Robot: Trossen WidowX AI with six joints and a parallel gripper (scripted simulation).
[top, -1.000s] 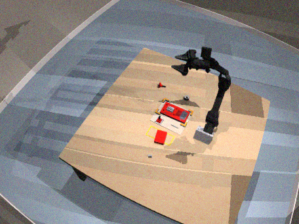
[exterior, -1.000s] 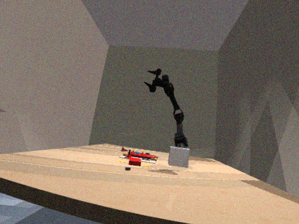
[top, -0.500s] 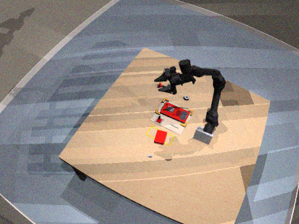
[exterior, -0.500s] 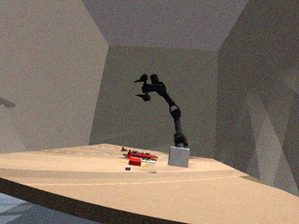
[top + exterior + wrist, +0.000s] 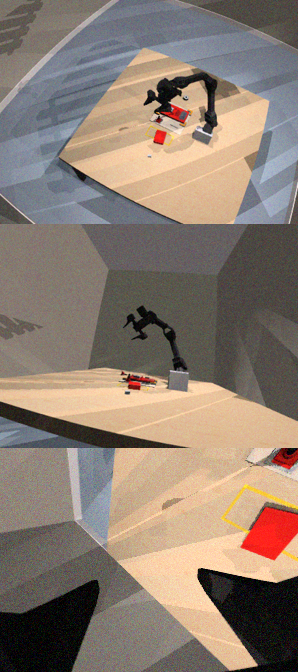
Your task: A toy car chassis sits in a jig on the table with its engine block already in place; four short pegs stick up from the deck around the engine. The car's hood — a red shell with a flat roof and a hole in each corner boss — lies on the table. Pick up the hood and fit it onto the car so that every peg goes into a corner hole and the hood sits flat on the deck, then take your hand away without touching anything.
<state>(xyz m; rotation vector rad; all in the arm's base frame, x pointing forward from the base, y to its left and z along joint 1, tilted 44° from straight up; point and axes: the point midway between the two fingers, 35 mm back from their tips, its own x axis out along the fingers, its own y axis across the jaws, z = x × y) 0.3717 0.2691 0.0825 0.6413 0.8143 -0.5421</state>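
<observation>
My gripper tip is 90 mm past the red hood, 10 mm to the left of it and 300 mm above it. The rest, counted from my gripper tip: dark wheel 130 mm behind, 430 mm to the right, 310 mm below.
</observation>
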